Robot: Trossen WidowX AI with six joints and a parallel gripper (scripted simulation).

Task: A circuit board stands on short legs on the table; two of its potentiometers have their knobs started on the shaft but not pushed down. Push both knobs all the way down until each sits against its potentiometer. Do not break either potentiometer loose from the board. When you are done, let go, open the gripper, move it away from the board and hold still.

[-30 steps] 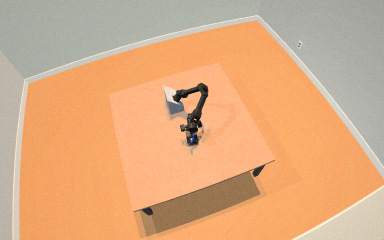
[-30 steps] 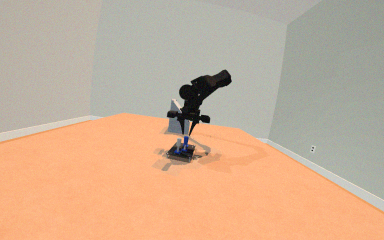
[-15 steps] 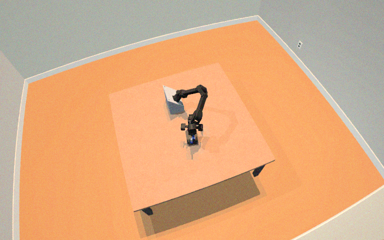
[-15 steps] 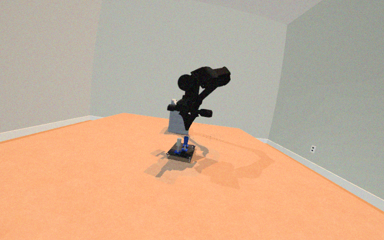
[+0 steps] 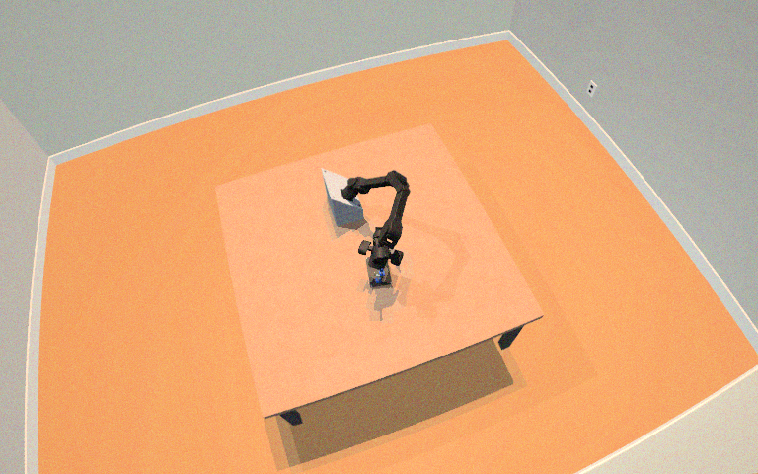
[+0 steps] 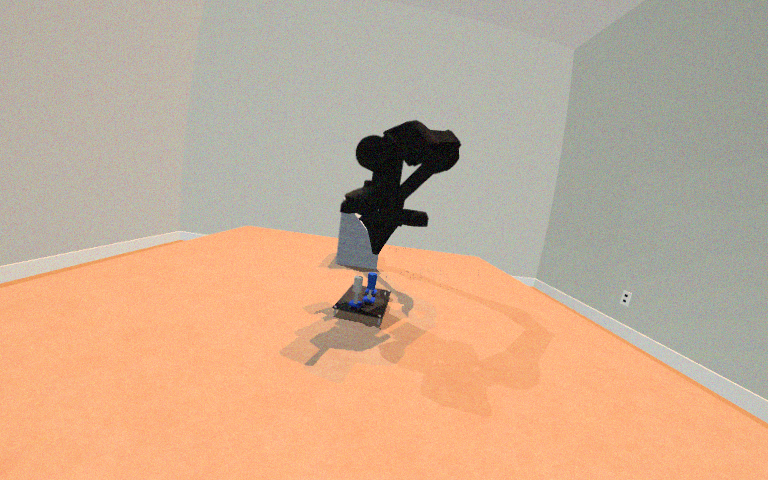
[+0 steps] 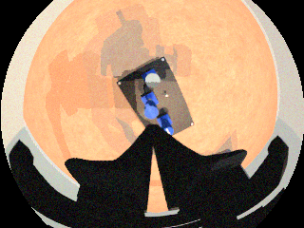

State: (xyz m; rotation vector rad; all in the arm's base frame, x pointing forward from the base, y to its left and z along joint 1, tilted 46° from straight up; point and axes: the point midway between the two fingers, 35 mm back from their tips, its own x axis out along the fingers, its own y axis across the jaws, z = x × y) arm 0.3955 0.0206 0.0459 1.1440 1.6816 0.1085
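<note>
My gripper tip is now 6 cm above the blue knob.
</note>
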